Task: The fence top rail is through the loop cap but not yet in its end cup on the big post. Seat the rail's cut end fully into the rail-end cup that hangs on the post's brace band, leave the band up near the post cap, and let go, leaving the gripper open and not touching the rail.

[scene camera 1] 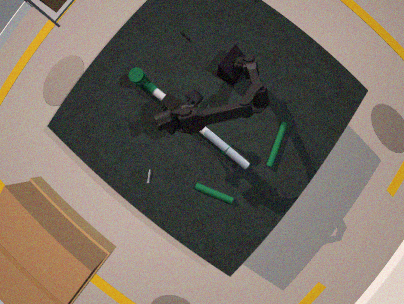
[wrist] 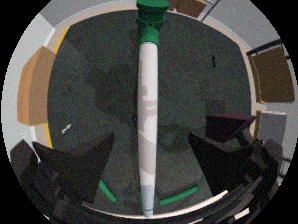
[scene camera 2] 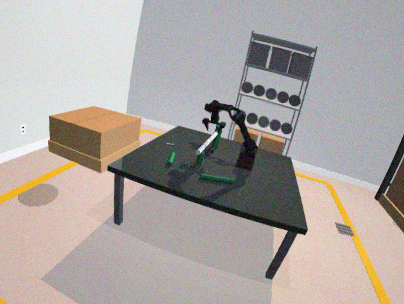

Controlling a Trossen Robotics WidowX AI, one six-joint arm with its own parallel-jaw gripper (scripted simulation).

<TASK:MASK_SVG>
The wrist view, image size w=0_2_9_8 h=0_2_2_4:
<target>my gripper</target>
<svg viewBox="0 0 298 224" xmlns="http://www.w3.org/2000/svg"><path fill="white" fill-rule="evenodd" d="M9 151L12 169L21 188L52 224L249 224L277 192L277 179L283 160L282 145L275 143L271 137L263 147L265 139L255 144L247 144L246 147L243 145L242 148L234 148L220 141L208 139L200 133L197 135L190 132L190 148L193 149L201 171L204 172L210 192L216 197L227 190L225 196L210 202L210 205L204 208L190 210L178 216L125 218L96 212L81 205L82 201L94 204L102 172L113 149L113 131L67 151L56 151L55 148L45 147L33 141L31 148L24 139ZM249 208L249 213L246 213L245 216L239 217L238 220L235 220L235 214L241 213L243 210Z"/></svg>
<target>white top rail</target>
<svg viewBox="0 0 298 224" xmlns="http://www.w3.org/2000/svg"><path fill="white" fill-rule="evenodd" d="M146 41L146 43L140 44L140 52L138 52L137 140L141 208L148 209L142 210L142 214L144 214L145 218L152 217L154 188L156 188L154 175L156 175L158 60L157 45Z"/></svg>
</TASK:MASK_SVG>
